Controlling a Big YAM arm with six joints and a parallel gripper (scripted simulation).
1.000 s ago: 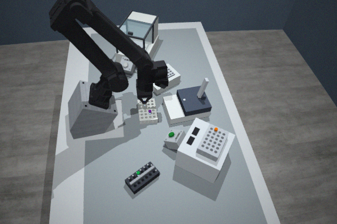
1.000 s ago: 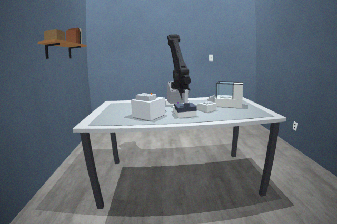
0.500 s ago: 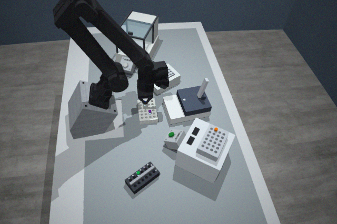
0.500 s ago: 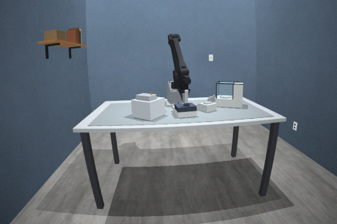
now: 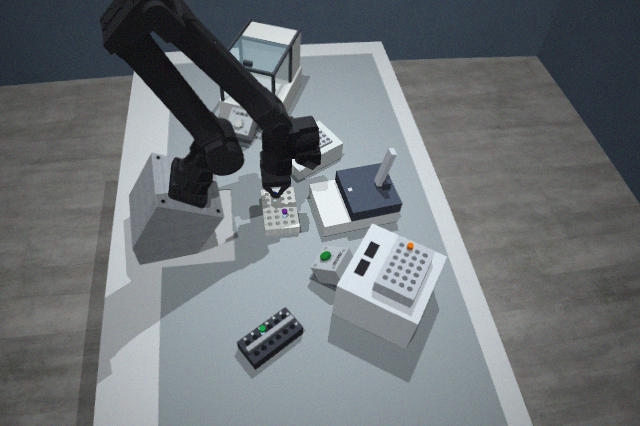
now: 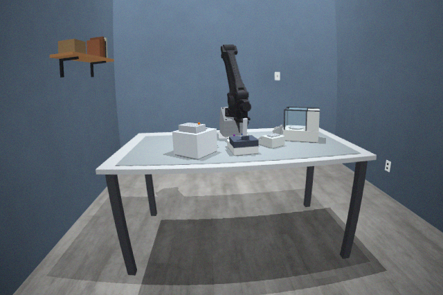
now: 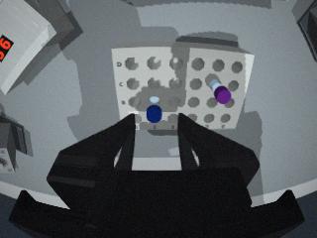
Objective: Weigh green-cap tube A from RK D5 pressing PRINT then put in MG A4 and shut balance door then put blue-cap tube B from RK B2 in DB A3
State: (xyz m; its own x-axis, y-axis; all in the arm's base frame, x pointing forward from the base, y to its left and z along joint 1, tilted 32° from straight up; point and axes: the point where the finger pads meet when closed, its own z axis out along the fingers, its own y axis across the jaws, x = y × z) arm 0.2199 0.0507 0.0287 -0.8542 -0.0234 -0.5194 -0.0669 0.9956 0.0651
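The tube B is 4 cm below my hand. Round my hand: black magnet block (2 cm behind, 37 cm to the right, 5 cm below); then white tube rack (1 cm ahead, 3 cm to the right, 5 cm below); then dry block DB (10 cm ahead, 18 cm to the left, 4 cm below).
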